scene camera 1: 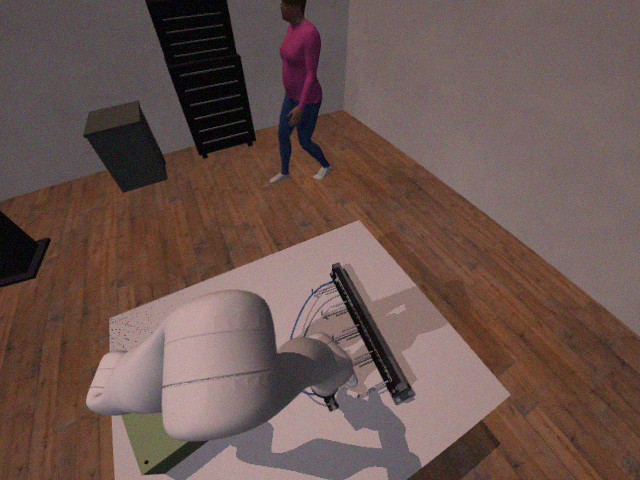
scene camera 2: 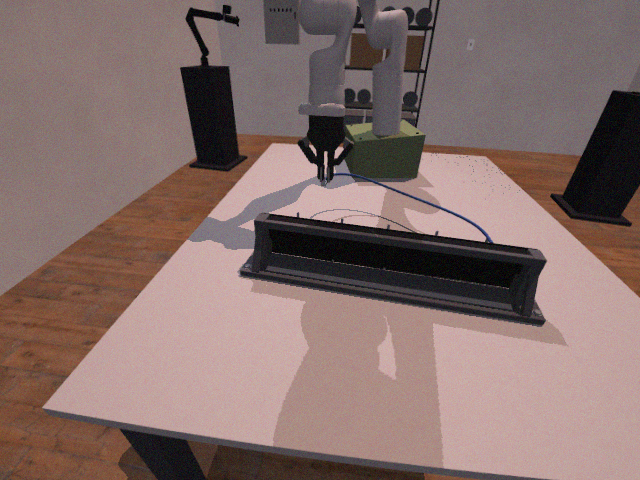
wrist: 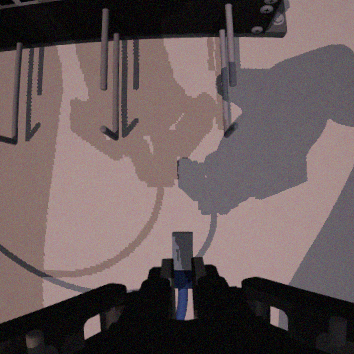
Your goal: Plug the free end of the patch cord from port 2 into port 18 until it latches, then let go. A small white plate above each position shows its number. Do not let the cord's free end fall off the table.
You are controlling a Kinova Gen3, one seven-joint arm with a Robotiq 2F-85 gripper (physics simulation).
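Frame: origin at the arm's base, x ahead, y left, z up, level; millimetres.
Seen in the pictures: gripper, fingertip midpoint: (scene camera 2: 325,181) (wrist: 182,273); arm's base, link origin: (scene camera 2: 386,131).
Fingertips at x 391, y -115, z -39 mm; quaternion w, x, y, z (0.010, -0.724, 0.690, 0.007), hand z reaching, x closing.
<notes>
Offsets run from my fingertips to a thing's top centre. "spot": to the spot under its first point. Level surfaces: height alone.
My gripper (scene camera 2: 325,175) (wrist: 182,273) is shut on the plug at the free end of the blue patch cord. The clear grey plug {dx +15, dy +1, dz +10 mm} (wrist: 182,250) sticks out past the fingertips, pointing toward the panel in the wrist view. The blue cord (scene camera 1: 298,315) (scene camera 2: 413,197) (wrist: 182,303) arcs above the table from the gripper to the panel's far end. The black patch panel {dx +178, dy +164, dz +6 mm} (scene camera 1: 361,326) (scene camera 2: 392,295) (wrist: 150,21) stands apart from the plug. The ports and number plates, including 18 and 2, cannot be made out. In scene camera 1 the arm largely hides the gripper.
Thin grey rods {spot: dx +143, dy +61, dz -77 mm} (wrist: 116,85) with bent ends project from the panel toward the gripper side. The green base block (scene camera 1: 155,439) (scene camera 2: 385,155) stands on the white table {dz -95 mm} (scene camera 1: 465,382) (scene camera 2: 180,351). A person in pink (scene camera 1: 299,62) is beyond the table. Arm shadows cross the tabletop.
</notes>
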